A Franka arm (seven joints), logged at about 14 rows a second.
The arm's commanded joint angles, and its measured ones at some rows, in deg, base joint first. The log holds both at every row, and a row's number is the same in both.
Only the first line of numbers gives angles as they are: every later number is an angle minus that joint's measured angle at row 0.
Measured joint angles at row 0:
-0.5 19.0 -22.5 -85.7 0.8 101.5 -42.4
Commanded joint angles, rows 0 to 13:
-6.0 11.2 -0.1 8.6 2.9 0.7 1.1
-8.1 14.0 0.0 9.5 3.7 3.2 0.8
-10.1 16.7 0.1 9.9 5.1 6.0 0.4
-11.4 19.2 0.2 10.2 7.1 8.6 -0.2
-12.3 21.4 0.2 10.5 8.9 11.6 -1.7
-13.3 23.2 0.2 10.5 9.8 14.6 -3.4
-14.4 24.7 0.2 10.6 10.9 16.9 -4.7
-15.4 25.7 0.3 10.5 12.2 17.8 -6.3
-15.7 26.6 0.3 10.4 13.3 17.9 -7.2
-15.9 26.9 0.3 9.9 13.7 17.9 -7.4
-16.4 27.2 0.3 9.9 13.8 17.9 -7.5
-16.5 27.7 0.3 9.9 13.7 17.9 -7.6
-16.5 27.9 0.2 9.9 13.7 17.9 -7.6
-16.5 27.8 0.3 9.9 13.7 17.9 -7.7
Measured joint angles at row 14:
-15.8 27.1 -0.1 7.9 12.6 18.6 -6.4
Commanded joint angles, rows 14 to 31:
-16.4 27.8 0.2 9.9 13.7 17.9 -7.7
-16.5 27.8 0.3 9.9 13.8 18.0 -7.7
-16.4 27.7 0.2 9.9 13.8 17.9 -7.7
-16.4 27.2 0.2 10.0 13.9 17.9 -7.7
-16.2 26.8 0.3 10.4 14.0 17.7 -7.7
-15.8 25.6 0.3 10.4 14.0 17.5 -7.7
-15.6 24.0 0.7 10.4 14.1 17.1 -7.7
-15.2 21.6 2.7 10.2 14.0 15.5 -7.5
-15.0 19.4 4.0 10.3 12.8 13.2 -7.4
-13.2 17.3 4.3 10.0 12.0 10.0 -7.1
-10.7 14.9 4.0 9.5 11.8 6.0 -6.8
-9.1 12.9 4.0 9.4 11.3 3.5 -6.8
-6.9 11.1 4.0 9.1 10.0 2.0 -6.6
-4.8 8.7 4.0 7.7 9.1 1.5 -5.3
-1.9 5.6 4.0 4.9 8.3 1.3 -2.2
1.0 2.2 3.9 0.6 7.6 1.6 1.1
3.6 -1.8 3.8 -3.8 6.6 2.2 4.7
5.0 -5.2 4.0 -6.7 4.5 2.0 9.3
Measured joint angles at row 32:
1.3 4.1 4.3 3.9 7.6 0.9 3.1
